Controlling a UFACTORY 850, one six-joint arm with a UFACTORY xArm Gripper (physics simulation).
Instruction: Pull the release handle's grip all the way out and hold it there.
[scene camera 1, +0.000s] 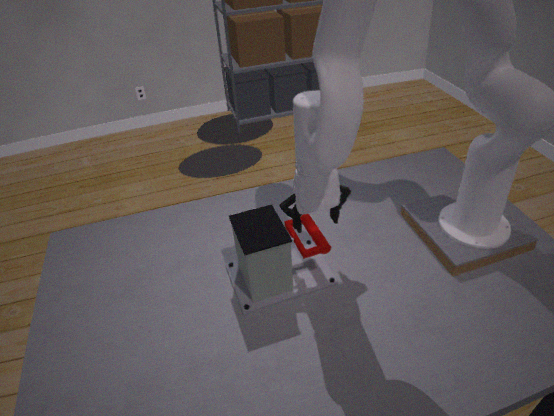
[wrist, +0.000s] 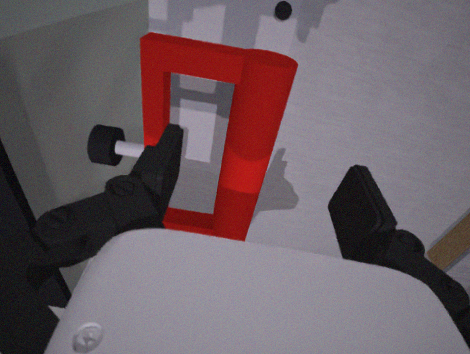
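Note:
The release handle is a red rectangular frame with a thick round grip bar (scene camera 1: 318, 236) (wrist: 257, 125) on its outer side. It stands out beside a pale green housing (scene camera 1: 270, 272) (wrist: 50, 80) with a black top. A thin white rod (wrist: 129, 148) with a black collar (wrist: 106, 145) joins the handle to the housing. My gripper (scene camera 1: 318, 225) (wrist: 262, 168) is open and empty. In the wrist view the left fingertip shows over the frame's opening, the right fingertip well outside the grip bar, so the bar lies between them. Whether either finger touches the handle is unclear.
The housing stands on a light base plate (scene camera 1: 324, 270) with black bolts, on a grey mat (scene camera 1: 125, 325). The arm's wooden-edged base board (scene camera 1: 425, 242) is at the right. A shelf rack (scene camera 1: 223, 55) with boxes stands at the back wall.

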